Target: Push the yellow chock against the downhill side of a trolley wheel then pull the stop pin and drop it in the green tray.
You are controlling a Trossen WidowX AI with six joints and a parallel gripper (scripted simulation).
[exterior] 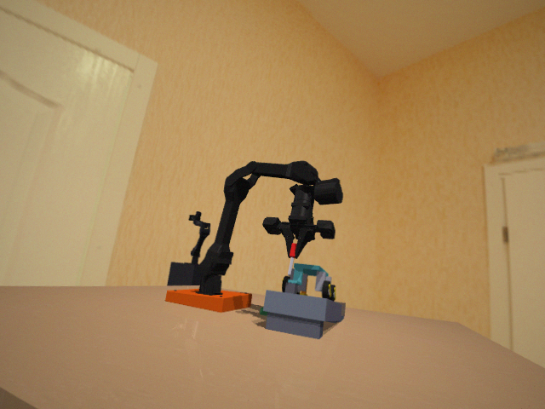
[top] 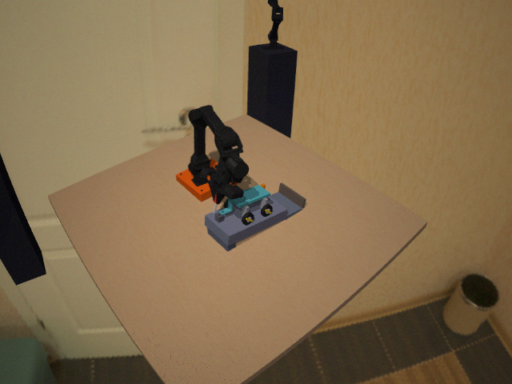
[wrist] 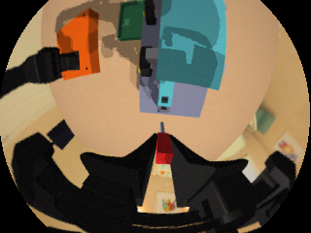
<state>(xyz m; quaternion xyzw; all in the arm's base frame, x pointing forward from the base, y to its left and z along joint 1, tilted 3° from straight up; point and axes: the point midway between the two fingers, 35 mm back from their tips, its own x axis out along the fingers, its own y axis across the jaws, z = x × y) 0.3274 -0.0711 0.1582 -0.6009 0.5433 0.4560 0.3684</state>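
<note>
Now: the green tray 13 cm behind my gripper tip, 20 cm to the left of it and 18 cm below it. Also, from my gripper tip: grey-blue ramp (13 cm to the left, 13 cm below); teal trolley (14 cm to the left, 6 cm below); red-headed stop pin (right at my gripper tip).
</note>
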